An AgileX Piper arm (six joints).
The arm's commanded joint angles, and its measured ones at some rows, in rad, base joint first. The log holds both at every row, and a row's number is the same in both.
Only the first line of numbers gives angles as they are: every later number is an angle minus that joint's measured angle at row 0.
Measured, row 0:
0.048, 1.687, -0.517, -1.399, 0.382, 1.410
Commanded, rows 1 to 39:
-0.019, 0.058, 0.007, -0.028, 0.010, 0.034
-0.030, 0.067, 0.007, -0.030, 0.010, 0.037
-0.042, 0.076, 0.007, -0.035, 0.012, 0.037
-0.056, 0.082, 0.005, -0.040, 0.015, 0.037
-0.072, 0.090, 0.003, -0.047, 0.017, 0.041
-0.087, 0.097, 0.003, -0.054, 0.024, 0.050
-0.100, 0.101, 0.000, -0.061, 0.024, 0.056
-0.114, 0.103, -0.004, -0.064, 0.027, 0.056
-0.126, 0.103, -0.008, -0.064, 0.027, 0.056
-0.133, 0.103, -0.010, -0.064, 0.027, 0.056
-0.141, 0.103, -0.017, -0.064, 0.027, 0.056
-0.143, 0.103, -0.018, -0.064, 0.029, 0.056
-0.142, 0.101, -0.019, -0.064, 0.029, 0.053
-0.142, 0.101, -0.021, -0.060, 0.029, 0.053
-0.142, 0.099, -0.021, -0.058, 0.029, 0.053
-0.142, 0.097, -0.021, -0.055, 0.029, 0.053
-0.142, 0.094, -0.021, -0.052, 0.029, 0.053
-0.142, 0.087, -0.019, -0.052, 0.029, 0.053
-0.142, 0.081, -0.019, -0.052, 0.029, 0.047
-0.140, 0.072, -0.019, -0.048, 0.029, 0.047
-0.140, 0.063, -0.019, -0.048, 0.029, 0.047
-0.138, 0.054, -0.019, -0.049, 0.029, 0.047
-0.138, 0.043, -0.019, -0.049, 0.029, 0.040
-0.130, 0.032, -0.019, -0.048, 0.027, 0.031
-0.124, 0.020, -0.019, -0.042, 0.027, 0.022
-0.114, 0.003, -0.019, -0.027, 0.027, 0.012
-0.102, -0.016, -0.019, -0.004, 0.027, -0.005
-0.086, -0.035, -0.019, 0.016, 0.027, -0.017
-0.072, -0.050, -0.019, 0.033, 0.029, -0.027
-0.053, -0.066, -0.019, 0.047, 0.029, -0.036
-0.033, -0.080, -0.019, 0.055, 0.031, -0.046
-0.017, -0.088, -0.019, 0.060, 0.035, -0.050
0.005, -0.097, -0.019, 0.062, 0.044, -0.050
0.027, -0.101, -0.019, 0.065, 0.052, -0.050
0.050, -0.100, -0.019, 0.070, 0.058, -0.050
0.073, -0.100, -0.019, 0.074, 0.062, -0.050
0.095, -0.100, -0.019, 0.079, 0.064, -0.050
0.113, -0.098, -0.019, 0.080, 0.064, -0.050
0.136, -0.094, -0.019, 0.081, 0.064, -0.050
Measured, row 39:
0.062, -0.090, -0.020, 0.070, 0.057, -0.039
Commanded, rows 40 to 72:
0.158, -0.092, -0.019, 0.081, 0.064, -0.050
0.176, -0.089, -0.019, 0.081, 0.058, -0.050
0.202, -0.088, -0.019, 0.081, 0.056, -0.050
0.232, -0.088, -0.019, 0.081, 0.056, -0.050
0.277, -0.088, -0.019, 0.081, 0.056, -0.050
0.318, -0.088, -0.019, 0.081, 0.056, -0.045
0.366, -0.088, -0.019, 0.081, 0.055, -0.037
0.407, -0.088, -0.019, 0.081, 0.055, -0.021
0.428, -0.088, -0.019, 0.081, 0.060, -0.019
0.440, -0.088, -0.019, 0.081, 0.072, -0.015
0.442, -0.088, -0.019, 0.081, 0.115, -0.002
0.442, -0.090, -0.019, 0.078, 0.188, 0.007
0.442, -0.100, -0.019, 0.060, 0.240, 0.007
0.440, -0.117, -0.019, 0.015, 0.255, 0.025
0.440, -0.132, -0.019, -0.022, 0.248, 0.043
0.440, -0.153, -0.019, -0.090, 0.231, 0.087
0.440, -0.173, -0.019, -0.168, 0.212, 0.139
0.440, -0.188, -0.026, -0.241, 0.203, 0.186
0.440, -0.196, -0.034, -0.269, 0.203, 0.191
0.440, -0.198, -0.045, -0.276, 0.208, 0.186
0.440, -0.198, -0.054, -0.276, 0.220, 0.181
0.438, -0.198, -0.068, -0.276, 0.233, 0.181
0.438, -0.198, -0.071, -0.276, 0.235, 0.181
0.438, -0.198, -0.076, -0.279, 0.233, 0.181
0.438, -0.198, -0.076, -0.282, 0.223, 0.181
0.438, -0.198, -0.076, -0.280, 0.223, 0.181
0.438, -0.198, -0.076, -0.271, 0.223, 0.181
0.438, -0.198, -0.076, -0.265, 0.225, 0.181
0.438, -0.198, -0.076, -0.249, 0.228, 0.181
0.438, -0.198, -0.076, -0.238, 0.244, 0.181
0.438, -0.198, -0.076, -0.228, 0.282, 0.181
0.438, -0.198, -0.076, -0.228, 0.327, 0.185
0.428, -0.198, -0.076, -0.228, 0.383, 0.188
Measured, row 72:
0.440, -0.189, -0.067, -0.232, 0.250, 0.177
